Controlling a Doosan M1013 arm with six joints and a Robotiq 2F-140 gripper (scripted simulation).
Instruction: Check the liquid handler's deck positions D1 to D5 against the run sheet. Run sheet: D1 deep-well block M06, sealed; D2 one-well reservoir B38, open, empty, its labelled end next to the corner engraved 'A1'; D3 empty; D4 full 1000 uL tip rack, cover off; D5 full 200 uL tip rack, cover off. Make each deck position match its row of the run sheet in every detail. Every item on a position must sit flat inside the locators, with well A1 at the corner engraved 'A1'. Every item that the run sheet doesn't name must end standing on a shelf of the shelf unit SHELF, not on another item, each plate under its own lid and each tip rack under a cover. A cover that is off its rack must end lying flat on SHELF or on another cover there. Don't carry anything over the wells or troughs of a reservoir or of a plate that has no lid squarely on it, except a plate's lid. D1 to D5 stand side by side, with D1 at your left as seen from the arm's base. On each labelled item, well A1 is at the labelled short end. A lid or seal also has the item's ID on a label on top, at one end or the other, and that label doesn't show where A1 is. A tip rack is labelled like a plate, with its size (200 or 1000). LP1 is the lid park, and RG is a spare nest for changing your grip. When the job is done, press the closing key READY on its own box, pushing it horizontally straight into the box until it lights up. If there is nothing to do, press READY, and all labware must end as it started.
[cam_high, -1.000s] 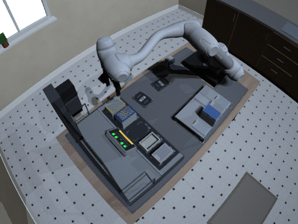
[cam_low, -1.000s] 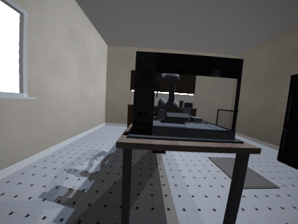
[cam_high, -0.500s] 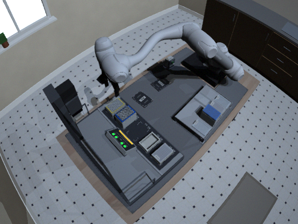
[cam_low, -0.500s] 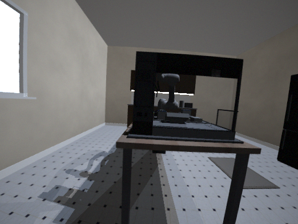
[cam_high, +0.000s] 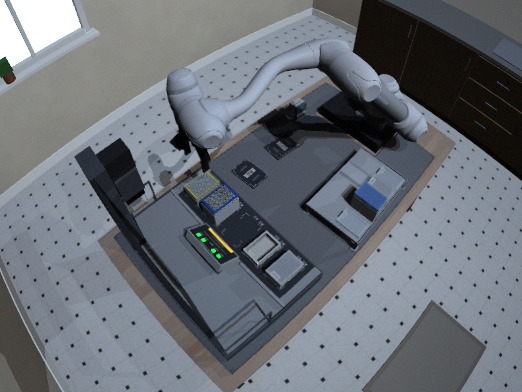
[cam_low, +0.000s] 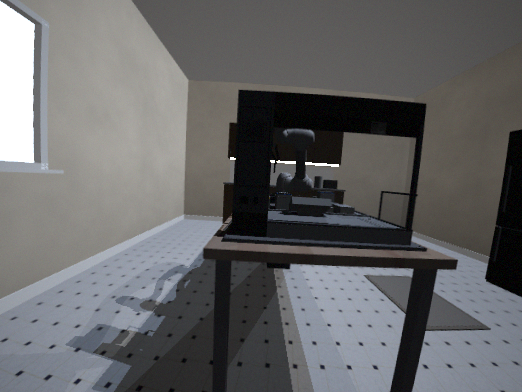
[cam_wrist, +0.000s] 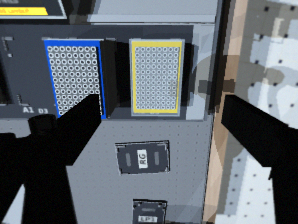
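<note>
My gripper is now 17 cm above the clear tip rack cover. The rest, counted from my hand: blue-framed tip rack 12 cm to the left, 17 cm below; yellow-framed tip rack 1 cm behind, 19 cm below; white one-well reservoir 1 cm ahead, 37 cm to the left, 22 cm below.
</note>
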